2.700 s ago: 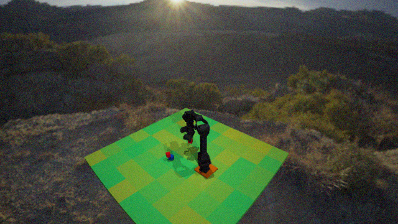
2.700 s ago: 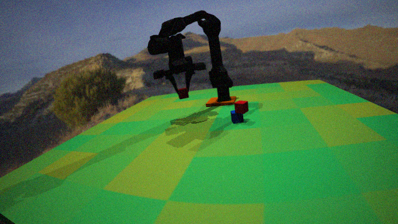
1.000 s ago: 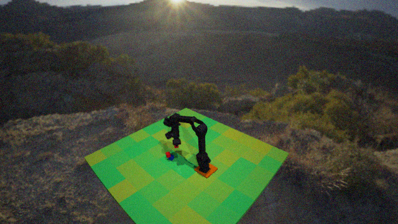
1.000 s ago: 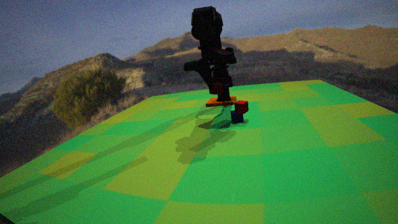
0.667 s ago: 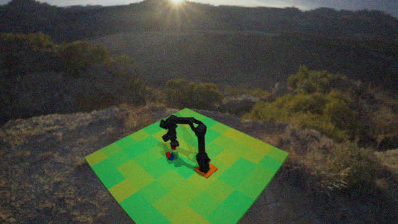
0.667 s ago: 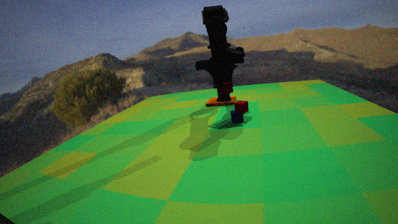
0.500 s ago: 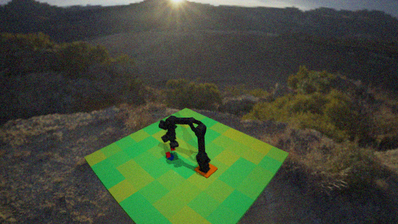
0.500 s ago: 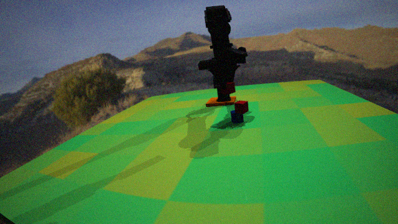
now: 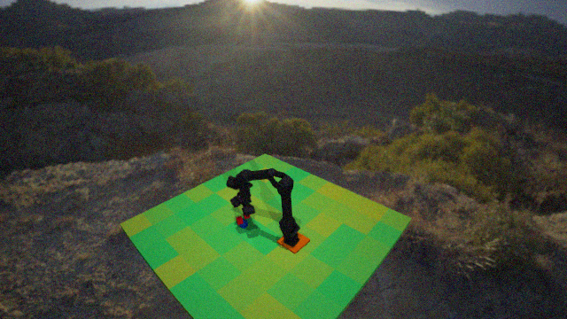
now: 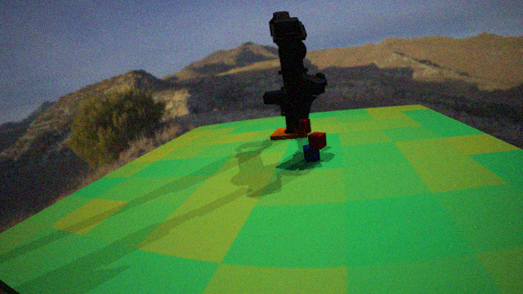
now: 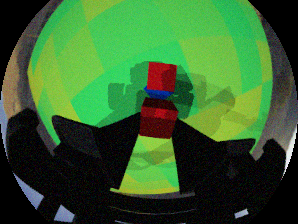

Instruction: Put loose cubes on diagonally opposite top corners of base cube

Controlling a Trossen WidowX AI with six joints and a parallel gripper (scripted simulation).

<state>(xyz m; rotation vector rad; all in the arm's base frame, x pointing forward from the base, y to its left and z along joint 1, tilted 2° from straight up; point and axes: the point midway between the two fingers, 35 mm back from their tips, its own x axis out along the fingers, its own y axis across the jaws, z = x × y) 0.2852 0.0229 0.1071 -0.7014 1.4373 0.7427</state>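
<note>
The blue cube is 10 mm ahead of my gripper tip, 20 mm to the left of it and 70 mm below it.
</note>
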